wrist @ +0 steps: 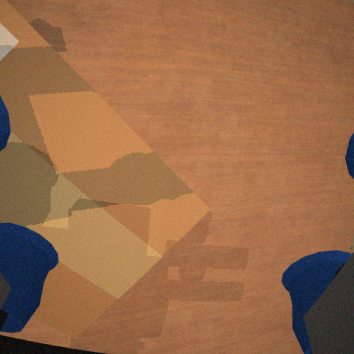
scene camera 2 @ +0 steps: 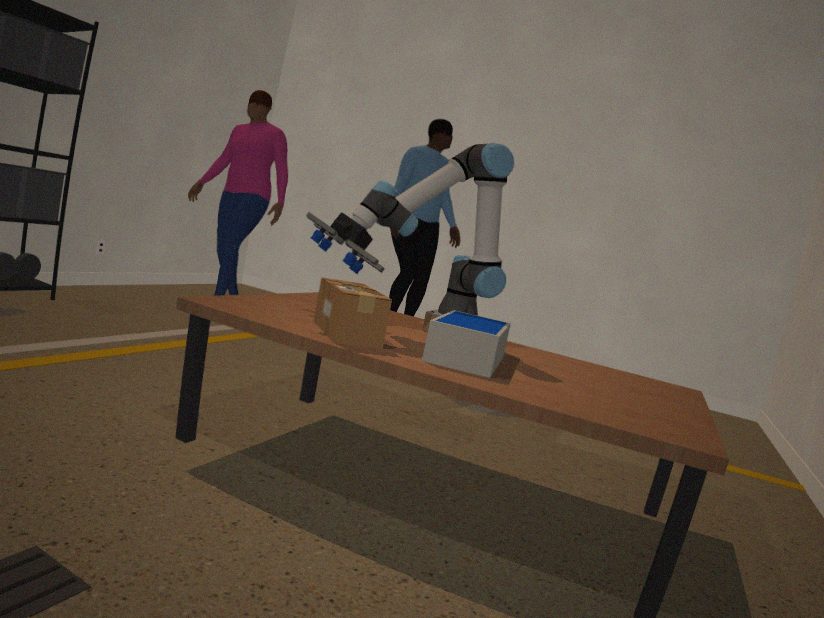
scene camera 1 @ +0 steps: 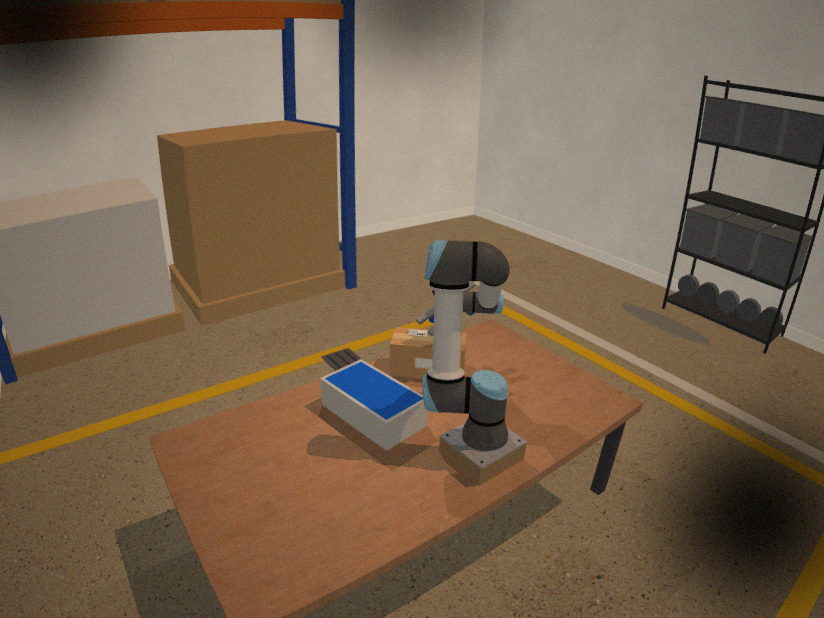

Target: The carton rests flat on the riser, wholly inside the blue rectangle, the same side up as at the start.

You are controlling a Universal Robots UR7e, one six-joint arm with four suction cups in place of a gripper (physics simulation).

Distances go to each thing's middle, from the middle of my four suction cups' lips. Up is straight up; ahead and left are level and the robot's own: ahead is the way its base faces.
I see my suction cup 30 mm short of the brown carton (scene camera 2: 349, 313), 100 mm to the right of it and 170 mm above it. Also, from my suction cup: riser (scene camera 1: 385, 410): 60 mm behind, 470 mm to the left, 180 mm below.
